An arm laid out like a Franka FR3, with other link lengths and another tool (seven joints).
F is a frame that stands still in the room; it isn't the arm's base.
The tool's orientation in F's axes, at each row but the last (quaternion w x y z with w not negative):
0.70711 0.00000 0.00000 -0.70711
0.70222 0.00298 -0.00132 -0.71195
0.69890 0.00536 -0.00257 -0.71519
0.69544 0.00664 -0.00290 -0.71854
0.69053 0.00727 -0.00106 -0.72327
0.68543 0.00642 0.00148 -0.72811
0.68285 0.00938 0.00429 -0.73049
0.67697 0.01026 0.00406 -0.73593
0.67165 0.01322 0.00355 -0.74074
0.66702 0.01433 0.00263 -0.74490
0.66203 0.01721 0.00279 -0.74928
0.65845 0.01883 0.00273 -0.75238
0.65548 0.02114 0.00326 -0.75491
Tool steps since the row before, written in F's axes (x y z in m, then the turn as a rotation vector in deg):
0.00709 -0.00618 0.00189 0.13 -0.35 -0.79
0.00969 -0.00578 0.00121 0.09 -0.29 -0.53
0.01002 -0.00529 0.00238 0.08 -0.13 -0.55
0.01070 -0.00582 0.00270 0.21 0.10 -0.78
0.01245 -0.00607 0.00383 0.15 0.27 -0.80
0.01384 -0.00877 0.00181 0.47 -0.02 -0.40
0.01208 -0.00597 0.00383 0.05 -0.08 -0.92
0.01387 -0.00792 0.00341 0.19 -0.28 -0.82
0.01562 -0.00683 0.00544 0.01 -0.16 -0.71
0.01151 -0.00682 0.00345 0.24 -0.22 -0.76
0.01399 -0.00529 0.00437 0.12 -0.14 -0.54
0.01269 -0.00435 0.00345 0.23 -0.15 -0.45
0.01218 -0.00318 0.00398 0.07 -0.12 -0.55
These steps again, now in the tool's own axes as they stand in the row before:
0.00618 0.00709 0.00189 0.35 0.13 -0.79
0.00564 0.00978 0.00116 0.29 0.09 -0.53
0.00505 0.01017 0.00229 0.13 0.08 -0.55
0.00545 0.01092 0.00258 -0.10 0.20 -0.78
0.00545 0.01276 0.00373 -0.27 0.13 -0.80
0.00790 0.01436 0.00180 0.00 0.47 -0.40
0.00507 0.01248 0.00385 0.09 0.05 -0.92
0.00667 0.01451 0.00343 0.28 0.21 -0.82
0.00514 0.01628 0.00536 0.18 0.02 -0.71
0.00543 0.01224 0.00340 0.21 0.25 -0.76
0.00340 0.01461 0.00420 0.14 0.13 -0.54
0.00252 0.01322 0.00326 0.13 0.24 -0.45
0.00130 0.01259 0.00374 0.13 0.07 -0.55

